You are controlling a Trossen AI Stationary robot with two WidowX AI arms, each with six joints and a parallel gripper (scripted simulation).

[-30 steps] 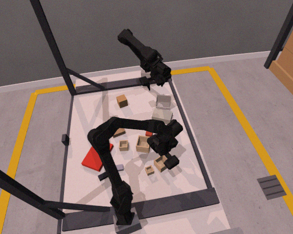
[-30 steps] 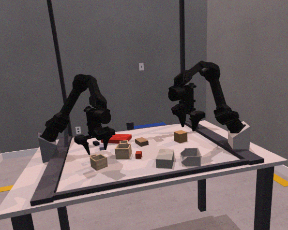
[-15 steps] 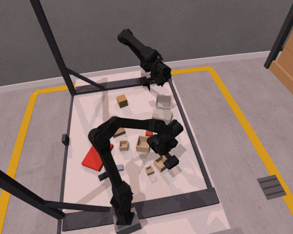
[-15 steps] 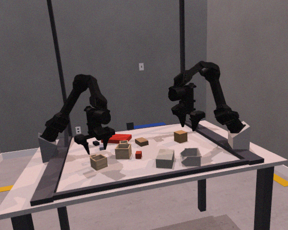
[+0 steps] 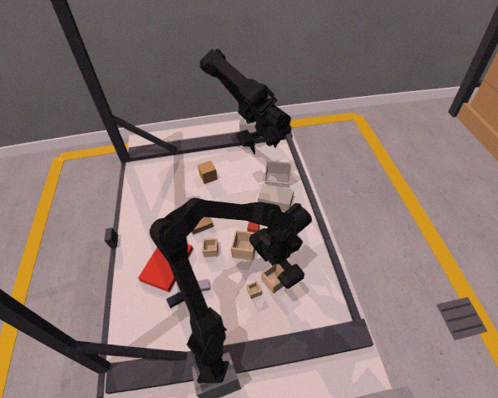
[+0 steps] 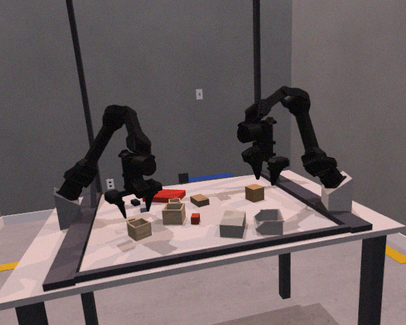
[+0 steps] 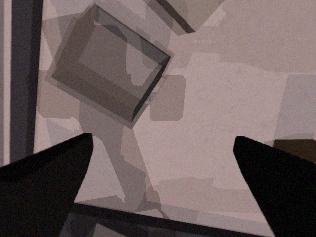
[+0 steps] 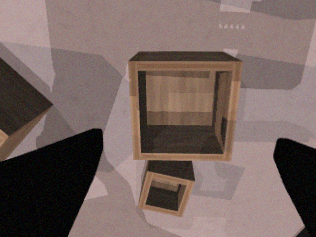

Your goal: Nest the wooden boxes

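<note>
Right now my left hand is 160 mm above the grey closed block, 120 mm to the left of it and 50 mm short of it. From my left hand the other things lie so: red cube (260 mm to the right, 170 mm below, 20 mm behind); grey open box (160 mm below, 50 mm ahead); brown cube (230 mm behind, 160 mm below, 10 mm to the right).
</note>
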